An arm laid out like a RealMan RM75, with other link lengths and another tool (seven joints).
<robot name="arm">
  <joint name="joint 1" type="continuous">
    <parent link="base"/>
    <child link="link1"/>
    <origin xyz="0 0 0.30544"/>
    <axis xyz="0 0 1"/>
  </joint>
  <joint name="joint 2" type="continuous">
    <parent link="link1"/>
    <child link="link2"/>
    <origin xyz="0 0 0"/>
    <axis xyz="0 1 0"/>
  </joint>
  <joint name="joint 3" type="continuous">
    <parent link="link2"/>
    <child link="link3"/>
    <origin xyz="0 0 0.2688"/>
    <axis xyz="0 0 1"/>
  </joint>
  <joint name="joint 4" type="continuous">
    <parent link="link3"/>
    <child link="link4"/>
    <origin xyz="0 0 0"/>
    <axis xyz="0 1 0"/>
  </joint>
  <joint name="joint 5" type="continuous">
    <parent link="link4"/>
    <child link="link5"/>
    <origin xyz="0 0 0.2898"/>
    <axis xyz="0 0 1"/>
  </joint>
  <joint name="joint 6" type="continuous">
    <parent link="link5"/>
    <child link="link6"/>
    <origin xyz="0 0 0"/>
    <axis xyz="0 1 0"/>
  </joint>
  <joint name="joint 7" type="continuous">
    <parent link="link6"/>
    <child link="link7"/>
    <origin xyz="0 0 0.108"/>
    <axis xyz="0 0 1"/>
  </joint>
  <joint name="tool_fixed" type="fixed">
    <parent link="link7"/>
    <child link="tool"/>
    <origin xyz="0.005 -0.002 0.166" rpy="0.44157 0 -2.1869"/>
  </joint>
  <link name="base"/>
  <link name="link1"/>
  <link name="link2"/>
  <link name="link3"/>
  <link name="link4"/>
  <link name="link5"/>
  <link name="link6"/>
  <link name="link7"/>
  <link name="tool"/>
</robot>
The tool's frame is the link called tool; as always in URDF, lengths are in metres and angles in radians. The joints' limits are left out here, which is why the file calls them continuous.
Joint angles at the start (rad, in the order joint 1, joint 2, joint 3, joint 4, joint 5, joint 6, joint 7): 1.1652, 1.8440, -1.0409, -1.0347, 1.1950, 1.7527, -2.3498
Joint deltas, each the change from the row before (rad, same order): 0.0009, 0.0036, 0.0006, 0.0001, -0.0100, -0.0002, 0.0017; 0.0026, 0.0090, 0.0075, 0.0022, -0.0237, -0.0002, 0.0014; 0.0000, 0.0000, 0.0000, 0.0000, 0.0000, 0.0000, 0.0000; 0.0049, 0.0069, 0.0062, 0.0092, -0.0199, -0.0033, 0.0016; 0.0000, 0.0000, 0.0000, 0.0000, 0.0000, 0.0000, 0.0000; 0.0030, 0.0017, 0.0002, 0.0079, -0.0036, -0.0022, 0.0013; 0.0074, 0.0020, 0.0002, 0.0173, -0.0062, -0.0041, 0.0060; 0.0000, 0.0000, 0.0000, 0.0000, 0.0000, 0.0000, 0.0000; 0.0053, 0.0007, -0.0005, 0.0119, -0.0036, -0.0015, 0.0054; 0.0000, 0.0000, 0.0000, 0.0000, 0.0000, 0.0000, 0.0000; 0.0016, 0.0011, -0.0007, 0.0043, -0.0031, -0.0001, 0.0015; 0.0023, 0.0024, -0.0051, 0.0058, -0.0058, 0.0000, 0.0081; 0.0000, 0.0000, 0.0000, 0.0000, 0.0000, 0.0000, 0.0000; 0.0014, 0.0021, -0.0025, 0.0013, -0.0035, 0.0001, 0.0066
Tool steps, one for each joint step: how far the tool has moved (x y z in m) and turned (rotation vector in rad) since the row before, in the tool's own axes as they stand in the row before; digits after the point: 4 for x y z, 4 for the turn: -0.0018, 0.0005, 0.0014, 0.0005, -0.0046, 0.0060; -0.0039, 0.0015, 0.0021, -0.0016, -0.0067, 0.0124; 0.0000, 0.0000, 0.0000, 0.0000, 0.0000, 0.0000; -0.0036, 0.0023, 0.0022, -0.0011, -0.0030, 0.0138; 0.0000, 0.0000, 0.0000, 0.0000, 0.0000, 0.0000; -0.0010, 0.0010, 0.0016, 0.0022, 0.0018, 0.0062; -0.0017, 0.0020, 0.0029, 0.0049, 0.0048, 0.0149; 0.0000, 0.0000, 0.0000, 0.0000, 0.0000, 0.0000; -0.0011, 0.0010, 0.0020, 0.0047, 0.0031, 0.0111; 0.0000, 0.0000, 0.0000, 0.0000, 0.0000, 0.0000; -0.0010, 0.0003, 0.0013, 0.0028, -0.0004, 0.0049; -0.0020, 0.0002, 0.0033, 0.0068, -0.0021, 0.0131; 0.0000, 0.0000, 0.0000, 0.0000, 0.0000, 0.0000; -0.0006, 0.0001, 0.0019, 0.0033, -0.0007, 0.0076
